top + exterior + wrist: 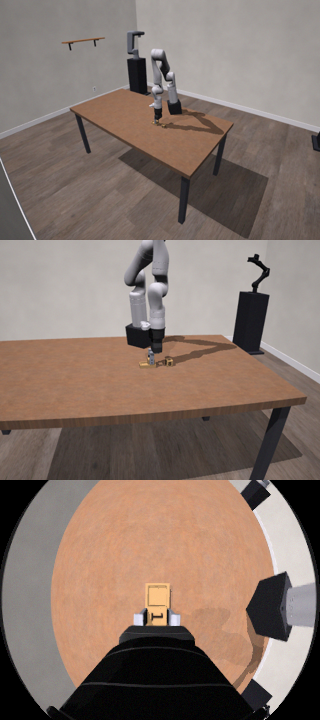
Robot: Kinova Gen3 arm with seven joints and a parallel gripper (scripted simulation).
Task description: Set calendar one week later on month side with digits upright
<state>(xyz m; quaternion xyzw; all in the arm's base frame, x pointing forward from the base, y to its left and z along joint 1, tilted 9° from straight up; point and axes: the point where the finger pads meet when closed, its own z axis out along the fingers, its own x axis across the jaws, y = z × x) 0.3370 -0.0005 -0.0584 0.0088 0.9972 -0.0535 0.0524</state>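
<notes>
Right now the wooden tray is 3 cm below my hand and 2 cm to the right of it.
</notes>
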